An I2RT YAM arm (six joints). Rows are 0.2 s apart.
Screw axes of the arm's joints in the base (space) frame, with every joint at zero. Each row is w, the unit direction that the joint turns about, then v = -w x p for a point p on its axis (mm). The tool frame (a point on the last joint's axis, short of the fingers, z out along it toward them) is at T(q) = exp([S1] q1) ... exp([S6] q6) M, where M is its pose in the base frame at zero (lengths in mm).
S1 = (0, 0, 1, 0.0, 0.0, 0.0)
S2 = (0, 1, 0, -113.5, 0.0, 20.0)
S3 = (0, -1, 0, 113.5, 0.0, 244.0)
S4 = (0, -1, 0, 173.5, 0.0, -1.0)
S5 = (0, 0, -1, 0.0, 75.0, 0.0)
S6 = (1, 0, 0, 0.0, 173.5, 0.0)
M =
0 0 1 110.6
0 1 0 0.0
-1 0 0 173.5
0 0 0 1
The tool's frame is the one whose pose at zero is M.
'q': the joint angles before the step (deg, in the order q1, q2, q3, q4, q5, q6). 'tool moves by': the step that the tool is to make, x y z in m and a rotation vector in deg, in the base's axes. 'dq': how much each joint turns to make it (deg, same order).
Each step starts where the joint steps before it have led.
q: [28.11, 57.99, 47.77, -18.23, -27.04, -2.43]
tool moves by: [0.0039, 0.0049, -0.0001, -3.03, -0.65, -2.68]
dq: [1.31, 1.52, 1.25, -0.92, 4.93, -0.73]
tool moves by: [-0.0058, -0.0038, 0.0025, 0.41, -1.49, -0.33]
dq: [-0.06, -2.03, -0.86, 0.26, 0.42, -0.21]
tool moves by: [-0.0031, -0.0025, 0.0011, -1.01, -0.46, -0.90]
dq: [0.03, -0.92, 0.00, -1.22, 1.34, -0.57]
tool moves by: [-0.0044, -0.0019, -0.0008, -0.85, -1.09, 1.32]
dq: [0.06, -1.13, -0.62, -0.63, -0.50, -1.84]
